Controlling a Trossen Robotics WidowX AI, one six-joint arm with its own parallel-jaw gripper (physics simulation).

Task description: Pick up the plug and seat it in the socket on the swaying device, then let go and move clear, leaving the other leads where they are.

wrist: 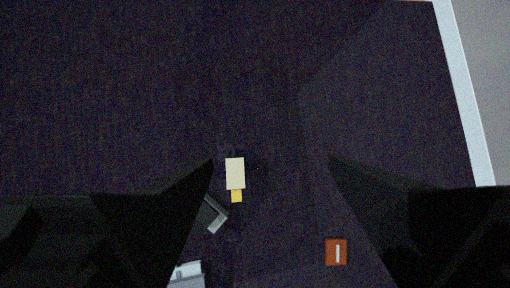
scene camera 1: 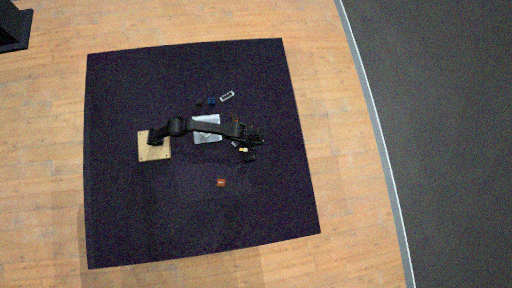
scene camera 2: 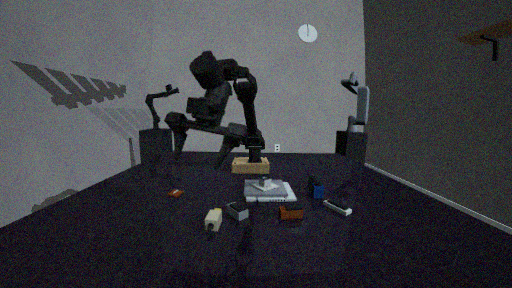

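The cream plug (scene camera 1: 244,149) (scene camera 2: 213,220) (wrist: 235,173) with a yellow end lies on the dark mat. My gripper (scene camera 2: 199,160) (wrist: 269,161) is open and empty, high above the mat. In the wrist view the plug shows between the fingers, nearer the left fingertip. The device (scene camera 1: 201,119) (scene camera 2: 289,196) (wrist: 190,269) has a grey top on a white base. A small block, seemingly its socket (scene camera 2: 265,183), stands on a pale plate there. The arm covers part of the device in scene camera 1, and the left finger hides part of it in the wrist view.
A grey connector (scene camera 2: 238,212) (wrist: 218,223) lies beside the plug. An orange block (scene camera 2: 291,214), a white strip (scene camera 1: 227,95) (scene camera 2: 338,207), a blue block (scene camera 1: 212,101) (scene camera 2: 318,191) and an orange tile (scene camera 1: 221,183) (scene camera 2: 175,193) (wrist: 330,252) lie around the device. The arm stands on a wooden base (scene camera 1: 145,152) (scene camera 2: 250,167).
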